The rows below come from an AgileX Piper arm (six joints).
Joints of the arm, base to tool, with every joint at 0 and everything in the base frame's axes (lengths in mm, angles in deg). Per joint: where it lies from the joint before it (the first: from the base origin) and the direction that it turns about. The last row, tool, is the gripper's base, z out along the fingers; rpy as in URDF.
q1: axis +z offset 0 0 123
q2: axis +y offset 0 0 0
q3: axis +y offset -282.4 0 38.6
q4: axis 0.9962 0 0.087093 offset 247.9 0 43.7
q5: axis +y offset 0 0 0
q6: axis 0.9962 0 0.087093 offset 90.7 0 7.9
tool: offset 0 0 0 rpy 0 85.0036 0
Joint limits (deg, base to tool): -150..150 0..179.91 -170..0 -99.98..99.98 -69.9..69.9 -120..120
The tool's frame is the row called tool.
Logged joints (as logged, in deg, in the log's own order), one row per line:
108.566, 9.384, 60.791, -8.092, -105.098, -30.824
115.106, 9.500, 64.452, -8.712, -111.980, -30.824
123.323, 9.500, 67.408, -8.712, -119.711, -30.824
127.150, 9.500, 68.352, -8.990, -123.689, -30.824
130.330, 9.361, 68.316, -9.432, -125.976, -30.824
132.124, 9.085, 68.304, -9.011, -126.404, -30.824
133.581, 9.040, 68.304, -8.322, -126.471, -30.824
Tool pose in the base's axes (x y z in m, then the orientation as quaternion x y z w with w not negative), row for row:
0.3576, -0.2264, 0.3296, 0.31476, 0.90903, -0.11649, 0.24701
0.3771, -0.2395, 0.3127, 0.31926, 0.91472, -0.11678, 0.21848
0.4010, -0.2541, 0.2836, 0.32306, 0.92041, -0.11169, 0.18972
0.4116, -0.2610, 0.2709, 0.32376, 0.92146, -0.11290, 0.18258
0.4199, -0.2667, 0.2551, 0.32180, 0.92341, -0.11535, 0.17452
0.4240, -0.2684, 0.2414, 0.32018, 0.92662, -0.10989, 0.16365
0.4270, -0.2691, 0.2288, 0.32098, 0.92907, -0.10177, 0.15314
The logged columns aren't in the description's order. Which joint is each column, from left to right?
Columns, left to right: q2, q6, q5, q4, q3, q1.
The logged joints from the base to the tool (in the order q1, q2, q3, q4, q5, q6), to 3 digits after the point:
-30.824, 108.566, -105.098, -8.092, 60.791, 9.384
-30.824, 115.106, -111.980, -8.712, 64.452, 9.500
-30.824, 123.323, -119.711, -8.712, 67.408, 9.500
-30.824, 127.150, -123.689, -8.990, 68.352, 9.500
-30.824, 130.330, -125.976, -9.432, 68.316, 9.361
-30.824, 132.124, -126.404, -9.011, 68.304, 9.085
-30.824, 133.581, -126.471, -8.322, 68.304, 9.040

